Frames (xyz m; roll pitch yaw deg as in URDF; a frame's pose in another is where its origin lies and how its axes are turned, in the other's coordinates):
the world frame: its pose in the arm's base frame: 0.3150 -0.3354 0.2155 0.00 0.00 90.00
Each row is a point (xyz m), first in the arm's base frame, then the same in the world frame.
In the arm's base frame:
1: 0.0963 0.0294 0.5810
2: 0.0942 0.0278 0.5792
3: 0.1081 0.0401 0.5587
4: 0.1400 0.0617 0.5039
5: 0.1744 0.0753 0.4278
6: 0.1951 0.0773 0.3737
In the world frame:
1: 0.3648 0.2187 0.3655
2: 0.3632 0.2208 0.3637
3: 0.3755 0.2069 0.3432
4: 0.3971 0.1750 0.2884
5: 0.4107 0.1406 0.2123
6: 0.4127 0.1199 0.1582

